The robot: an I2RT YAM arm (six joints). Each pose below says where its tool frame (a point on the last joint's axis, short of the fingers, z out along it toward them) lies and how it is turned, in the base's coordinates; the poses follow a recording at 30 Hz.
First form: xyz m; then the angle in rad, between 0 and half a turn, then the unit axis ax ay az.
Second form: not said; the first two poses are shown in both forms.
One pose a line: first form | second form
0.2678, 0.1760, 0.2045, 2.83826, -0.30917, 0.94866, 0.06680 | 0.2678, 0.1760, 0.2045, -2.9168, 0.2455, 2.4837
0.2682, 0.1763, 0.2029, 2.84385, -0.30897, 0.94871, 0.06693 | 0.2682, 0.1763, 0.2029, -2.9186, 0.2402, 2.4849
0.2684, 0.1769, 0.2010, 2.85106, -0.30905, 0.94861, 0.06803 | 0.2684, 0.1769, 0.2010, -2.9189, 0.2327, 2.4856
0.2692, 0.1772, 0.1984, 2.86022, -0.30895, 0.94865, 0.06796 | 0.2692, 0.1772, 0.1984, -2.9222, 0.2241, 2.4871
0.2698, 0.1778, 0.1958, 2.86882, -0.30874, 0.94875, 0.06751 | 0.2698, 0.1778, 0.1958, -2.9260, 0.2164, 2.4889
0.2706, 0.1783, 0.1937, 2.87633, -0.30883, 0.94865, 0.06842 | 0.2706, 0.1783, 0.1937, -2.9268, 0.2087, 2.4896
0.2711, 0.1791, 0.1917, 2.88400, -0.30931, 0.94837, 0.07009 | 0.2711, 0.1791, 0.1917, -2.9261, 0.2003, 2.4893
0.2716, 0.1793, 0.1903, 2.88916, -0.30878, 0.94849, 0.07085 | 0.2716, 0.1793, 0.1903, -2.9265, 0.1951, 2.4910
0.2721, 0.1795, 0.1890, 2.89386, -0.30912, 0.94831, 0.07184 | 0.2721, 0.1795, 0.1890, -2.9261, 0.1899, 2.4908
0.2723, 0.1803, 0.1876, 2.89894, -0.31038, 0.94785, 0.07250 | 0.2723, 0.1803, 0.1876, -2.9263, 0.1844, 2.4887
